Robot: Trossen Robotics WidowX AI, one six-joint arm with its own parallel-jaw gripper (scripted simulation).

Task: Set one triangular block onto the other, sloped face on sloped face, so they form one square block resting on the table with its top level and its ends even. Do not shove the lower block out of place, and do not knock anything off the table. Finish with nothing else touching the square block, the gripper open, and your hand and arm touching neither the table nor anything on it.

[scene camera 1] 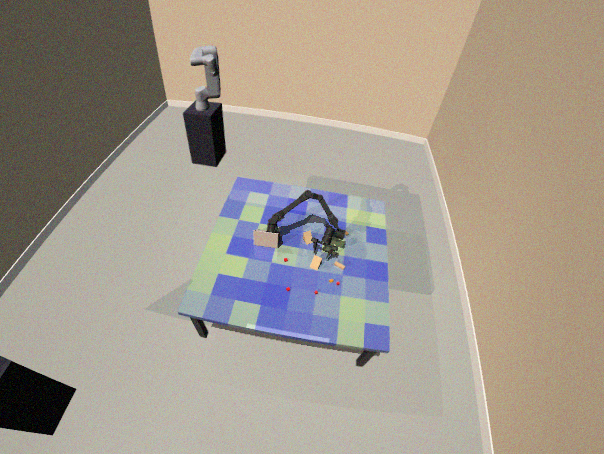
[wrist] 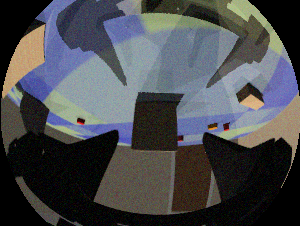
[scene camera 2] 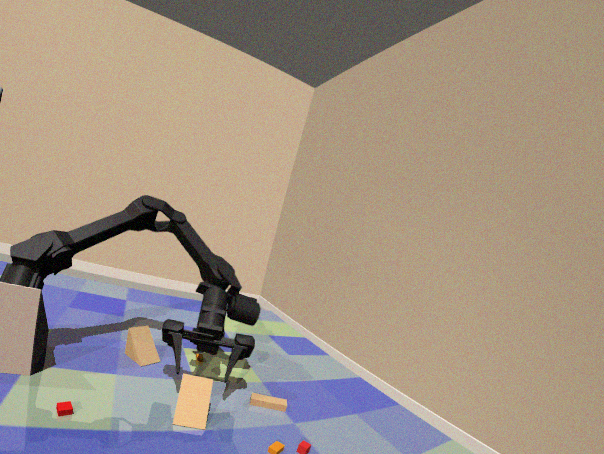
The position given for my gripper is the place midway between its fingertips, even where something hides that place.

My gripper [scene camera 2: 201,378] is open, with nothing in its grasp. Further things: a triangular block [scene camera 2: 192,407] and a triangular block [scene camera 2: 140,347].
My gripper is seen too in the wrist view [wrist: 161,136].
